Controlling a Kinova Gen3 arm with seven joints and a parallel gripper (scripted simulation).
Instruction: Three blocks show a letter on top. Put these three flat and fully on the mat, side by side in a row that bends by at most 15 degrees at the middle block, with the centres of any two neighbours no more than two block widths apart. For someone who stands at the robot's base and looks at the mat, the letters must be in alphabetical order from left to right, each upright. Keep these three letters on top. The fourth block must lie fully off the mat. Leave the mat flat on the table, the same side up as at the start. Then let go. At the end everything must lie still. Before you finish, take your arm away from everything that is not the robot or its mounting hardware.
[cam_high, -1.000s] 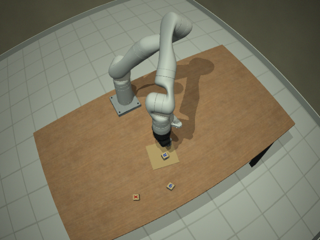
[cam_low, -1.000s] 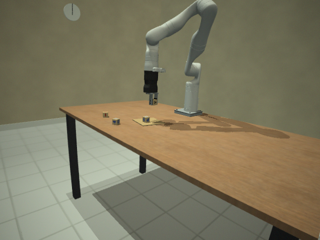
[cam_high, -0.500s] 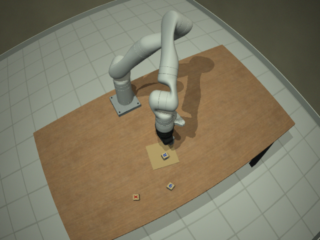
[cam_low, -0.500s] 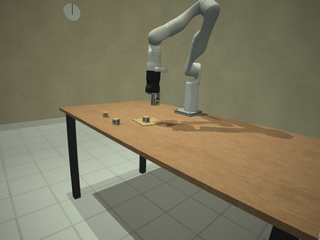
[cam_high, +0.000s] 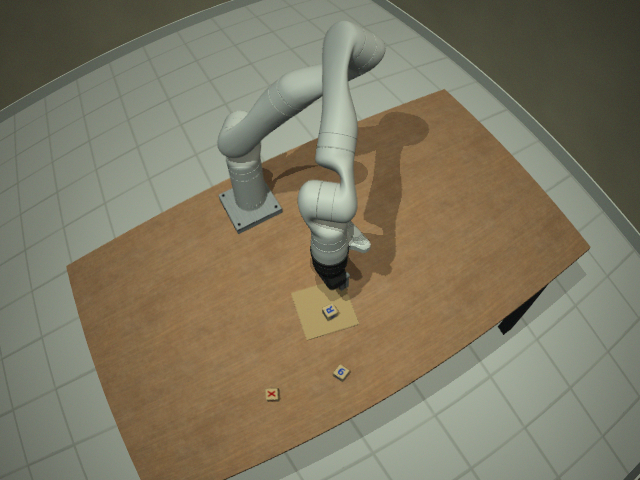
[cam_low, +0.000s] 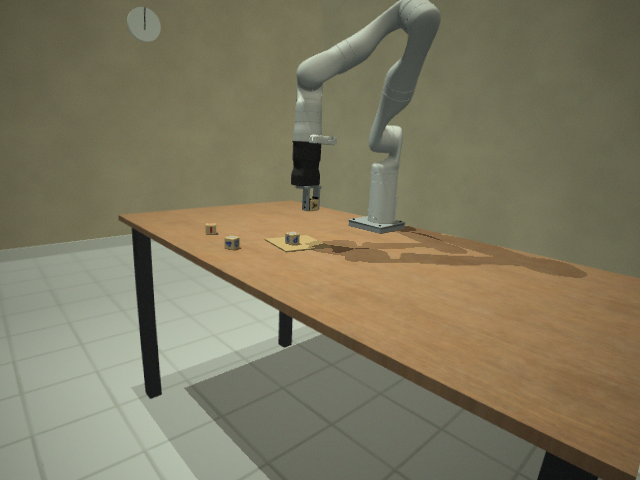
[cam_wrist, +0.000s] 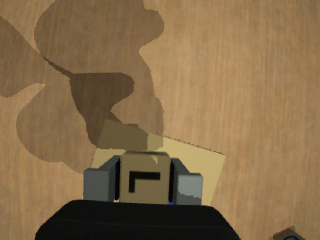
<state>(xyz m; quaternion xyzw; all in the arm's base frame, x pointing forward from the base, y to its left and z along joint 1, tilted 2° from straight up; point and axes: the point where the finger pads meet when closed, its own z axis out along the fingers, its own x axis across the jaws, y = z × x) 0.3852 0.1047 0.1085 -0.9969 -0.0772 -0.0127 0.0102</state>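
My gripper is now 12 cm above the mat, 5 cm to the left of it and 1 cm short of it. Round my hand: block: 19 cm ahead, 11 cm below, 8 cm to the right.
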